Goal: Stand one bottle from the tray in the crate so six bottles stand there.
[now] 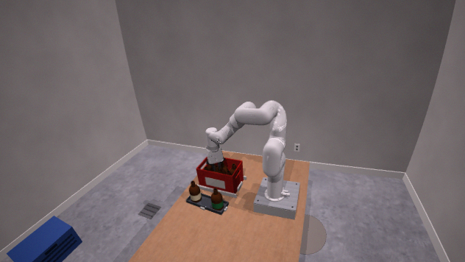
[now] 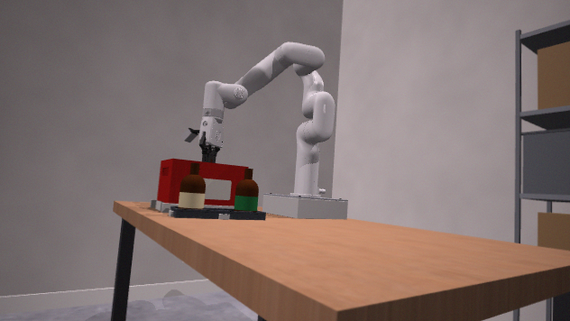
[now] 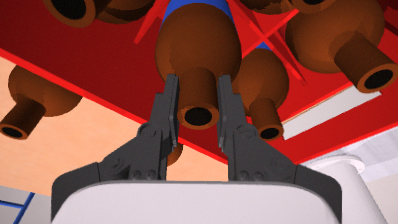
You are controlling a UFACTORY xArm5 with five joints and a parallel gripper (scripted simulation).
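Now: the red crate 100 mm below my hand and 40 mm to the right of it. The rest, counted from my hand: dark tray: 170 mm to the left, 170 mm below, 30 mm ahead.
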